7 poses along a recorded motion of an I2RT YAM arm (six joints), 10 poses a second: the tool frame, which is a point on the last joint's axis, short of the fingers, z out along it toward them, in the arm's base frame.
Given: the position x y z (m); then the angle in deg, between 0 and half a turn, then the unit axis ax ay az.
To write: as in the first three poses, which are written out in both.
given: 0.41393, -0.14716, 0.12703, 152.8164, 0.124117, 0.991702, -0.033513
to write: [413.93, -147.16, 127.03], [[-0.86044, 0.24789, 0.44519], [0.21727, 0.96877, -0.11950], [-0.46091, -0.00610, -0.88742]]
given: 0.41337, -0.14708, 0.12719, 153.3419, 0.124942, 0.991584, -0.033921
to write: [413.37, -147.08, 127.19], [[-0.86414, 0.24983, 0.43686], [0.21939, 0.96826, -0.11975], [-0.45292, -0.00764, -0.89152]]
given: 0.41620, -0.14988, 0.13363, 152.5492, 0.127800, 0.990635, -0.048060
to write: [416.20, -149.88, 133.63], [[-0.85658, 0.26111, 0.44508], [0.21680, 0.96481, -0.14877], [-0.46826, -0.03095, -0.88305]]
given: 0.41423, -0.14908, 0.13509, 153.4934, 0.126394, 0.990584, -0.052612
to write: [414.23, -149.08, 135.09], [[-0.86461, 0.26073, 0.42950], [0.21377, 0.96448, -0.15516], [-0.45470, -0.04235, -0.88964]]
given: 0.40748, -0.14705, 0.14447, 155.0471, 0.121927, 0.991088, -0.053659
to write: [407.48, -147.05, 144.47], [[-0.87831, 0.25304, 0.40564], [0.20776, 0.96617, -0.15284], [-0.43059, -0.04996, -0.90117]]
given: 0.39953, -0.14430, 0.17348, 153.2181, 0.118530, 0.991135, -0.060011
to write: [399.53, -144.30, 173.48], [[-0.86614, 0.24940, 0.43314], [0.19532, 0.96659, -0.16599], [-0.46006, -0.05917, -0.88591]]
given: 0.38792, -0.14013, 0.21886, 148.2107, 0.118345, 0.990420, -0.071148
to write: [387.92, -140.13, 218.86], [[-0.82408, 0.25432, 0.50617], [0.17936, 0.96473, -0.19271], [-0.53733, -0.06802, -0.84063]]
